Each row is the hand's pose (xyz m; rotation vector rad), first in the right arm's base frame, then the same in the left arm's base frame.
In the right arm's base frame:
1: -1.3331 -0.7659 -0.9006 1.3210 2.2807 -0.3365
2: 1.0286 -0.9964 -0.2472 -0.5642 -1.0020 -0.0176
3: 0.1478 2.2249 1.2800 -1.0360 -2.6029 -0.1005
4: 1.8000 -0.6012 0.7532 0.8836 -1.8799 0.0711
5: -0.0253 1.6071 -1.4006 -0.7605 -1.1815 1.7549
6: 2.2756 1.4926 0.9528 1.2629 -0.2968 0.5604
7: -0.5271 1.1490 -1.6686 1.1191 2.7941 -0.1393
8: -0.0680 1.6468 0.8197 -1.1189 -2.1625 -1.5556
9: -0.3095 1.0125 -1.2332 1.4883 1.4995 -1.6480
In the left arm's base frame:
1: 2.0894 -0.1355 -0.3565 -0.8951 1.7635 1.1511
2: 1.0428 0.8732 1.6297 1.1098 -1.9502 1.3024
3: -1.3033 -1.8434 0.8543 -1.7383 2.1812 0.5112
4: 0.2738 0.4711 2.6292 -2.5199 0.7193 -1.1709
5: -0.6007 0.2162 -0.8374 -0.1666 1.8098 -1.1496
6: -1.7688 -0.0908 2.2264 -1.3116 -0.2607 -2.8150
7: 0.0593 0.2656 -1.1464 -1.4147 1.8414 0.8656
8: -0.6827 -1.4429 0.6370 1.6752 -1.5771 -1.1067
9: 0.0495 0.1233 -0.6615 0.1493 1.5905 0.4505

